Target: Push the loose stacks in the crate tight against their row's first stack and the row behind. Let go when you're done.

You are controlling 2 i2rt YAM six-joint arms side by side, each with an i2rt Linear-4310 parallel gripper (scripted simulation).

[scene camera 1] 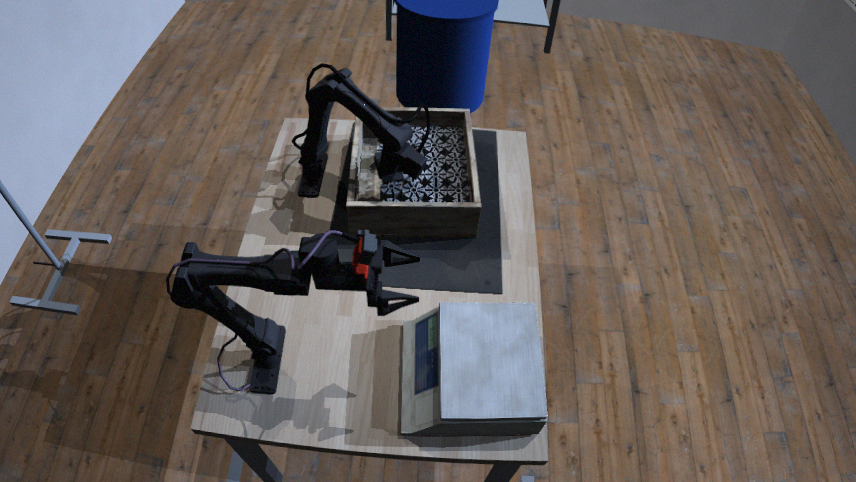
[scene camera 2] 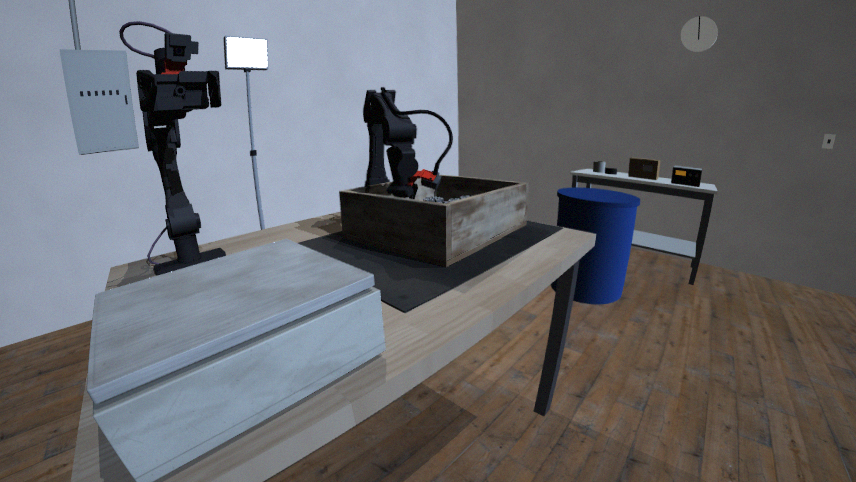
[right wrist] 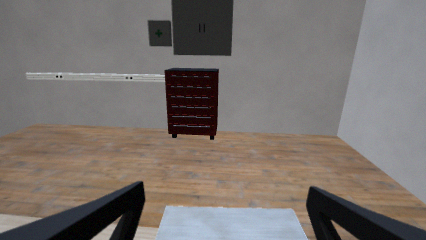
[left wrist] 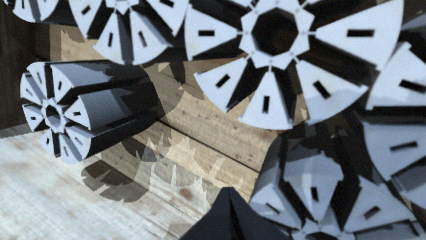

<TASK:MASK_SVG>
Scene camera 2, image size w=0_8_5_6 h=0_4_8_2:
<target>my left gripper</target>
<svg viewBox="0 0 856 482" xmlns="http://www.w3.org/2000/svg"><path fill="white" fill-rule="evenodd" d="M387 193L393 194L396 197L415 199L418 185L414 184L414 182L418 178L433 182L437 173L423 169L422 171L417 171L412 177L404 178L399 175L396 169L390 167L393 182L387 188Z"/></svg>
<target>my right gripper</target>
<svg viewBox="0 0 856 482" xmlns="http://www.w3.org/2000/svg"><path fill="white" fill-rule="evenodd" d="M136 73L140 109L143 112L206 109L209 107L207 83L210 107L216 108L221 106L219 71L184 71L183 66L187 65L187 60L186 62L172 62L165 58L164 67L167 73L153 74L150 70L138 70Z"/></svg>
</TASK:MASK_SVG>
